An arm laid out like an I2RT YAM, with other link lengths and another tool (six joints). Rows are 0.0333 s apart.
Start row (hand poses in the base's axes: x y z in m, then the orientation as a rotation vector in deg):
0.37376, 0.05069, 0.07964, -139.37, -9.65, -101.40
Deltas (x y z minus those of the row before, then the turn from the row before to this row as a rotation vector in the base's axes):
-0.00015, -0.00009, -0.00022, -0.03, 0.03, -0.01
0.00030, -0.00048, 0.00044, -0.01, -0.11, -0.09
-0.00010, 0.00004, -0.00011, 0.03, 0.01, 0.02
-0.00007, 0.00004, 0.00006, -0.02, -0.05, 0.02
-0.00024, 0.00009, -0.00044, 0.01, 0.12, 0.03
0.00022, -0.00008, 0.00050, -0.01, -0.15, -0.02
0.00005, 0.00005, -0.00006, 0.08, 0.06, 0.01
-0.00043, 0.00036, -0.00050, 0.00, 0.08, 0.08
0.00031, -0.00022, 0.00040, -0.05, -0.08, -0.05
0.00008, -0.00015, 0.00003, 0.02, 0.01, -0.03
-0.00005, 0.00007, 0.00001, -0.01, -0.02, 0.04
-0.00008, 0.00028, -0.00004, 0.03, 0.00, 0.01
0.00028, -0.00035, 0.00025, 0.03, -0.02, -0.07
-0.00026, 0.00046, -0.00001, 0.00, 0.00, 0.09
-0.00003, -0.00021, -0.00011, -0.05, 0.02, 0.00
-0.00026, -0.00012, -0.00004, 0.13, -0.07, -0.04
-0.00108, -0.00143, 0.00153, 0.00, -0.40, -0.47
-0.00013, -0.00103, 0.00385, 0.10, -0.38, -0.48
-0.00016, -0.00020, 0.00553, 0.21, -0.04, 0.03
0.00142, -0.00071, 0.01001, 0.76, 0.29, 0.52
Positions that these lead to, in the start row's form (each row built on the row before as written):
0.37361, 0.05060, 0.07942, -139.42, -9.66, -101.38
0.37391, 0.05012, 0.07986, -139.38, -9.57, -101.56
0.37381, 0.05016, 0.07975, -139.36, -9.56, -101.53
0.37374, 0.05020, 0.07981, -139.32, -9.61, -101.59
0.37350, 0.05029, 0.07937, -139.40, -9.62, -101.42
0.37372, 0.05021, 0.07987, -139.29, -9.62, -101.62
0.37377, 0.05026, 0.07981, -139.28, -9.55, -101.51
0.37334, 0.05062, 0.07931, -139.31, -9.64, -101.38
0.37365, 0.05040, 0.07971, -139.30, -9.64, -101.52
0.37373, 0.05025, 0.07974, -139.31, -9.58, -101.51
0.37368, 0.05032, 0.07975, -139.28, -9.64, -101.52
0.37360, 0.05060, 0.07971, -139.25, -9.62, -101.51
0.37388, 0.05025, 0.07996, -139.25, -9.51, -101.55
0.37362, 0.05071, 0.07995, -139.20, -9.62, -101.51
0.37359, 0.05050, 0.07984, -139.25, -9.66, -101.50
0.37333, 0.05038, 0.07980, -139.12, -9.50, -101.56
0.37225, 0.04895, 0.08133, -139.02, -8.98, -102.25
0.37212, 0.04792, 0.08518, -138.87, -8.35, -102.88
0.37196, 0.04772, 0.09071, -138.68, -8.19, -102.84
0.37338, 0.04701, 0.10072, -138.15, -8.07, -101.99

